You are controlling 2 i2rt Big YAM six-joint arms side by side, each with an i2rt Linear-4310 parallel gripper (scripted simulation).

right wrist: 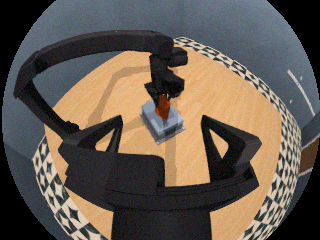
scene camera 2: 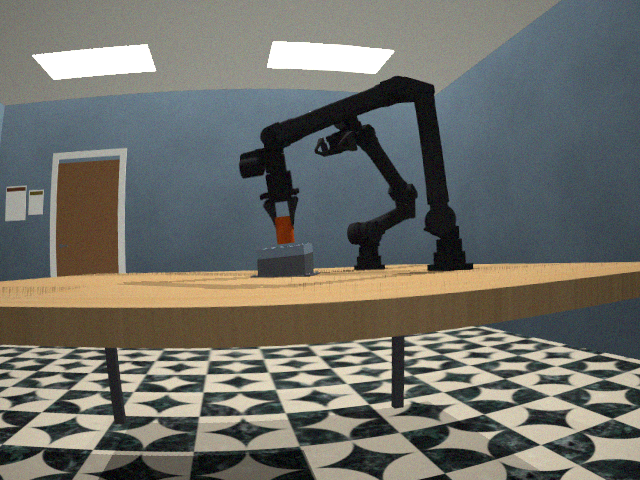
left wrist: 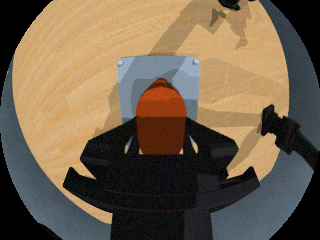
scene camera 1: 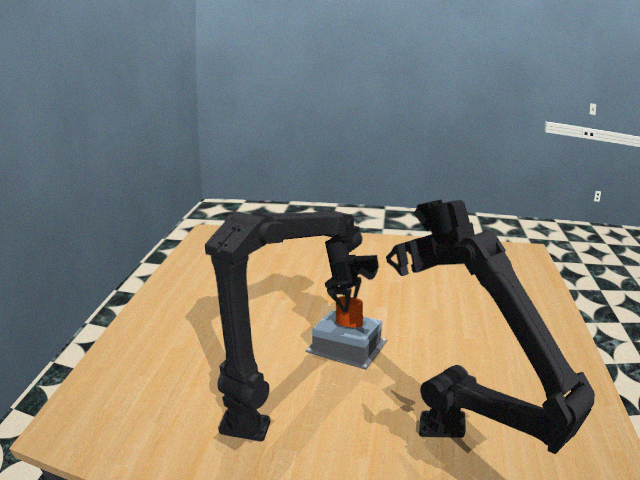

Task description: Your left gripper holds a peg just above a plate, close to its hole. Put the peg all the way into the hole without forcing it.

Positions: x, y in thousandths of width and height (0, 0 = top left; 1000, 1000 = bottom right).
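Observation:
My left gripper (left wrist: 505, 498) (scene camera 1: 546, 643) (scene camera 2: 445, 472) and my right gripper (right wrist: 505, 498) (scene camera 1: 629, 530) (scene camera 2: 510, 311) are visible. Also visible: a grey-blue plate (left wrist: 427, 310) (scene camera 1: 510, 686) and an orange peg (left wrist: 502, 473).

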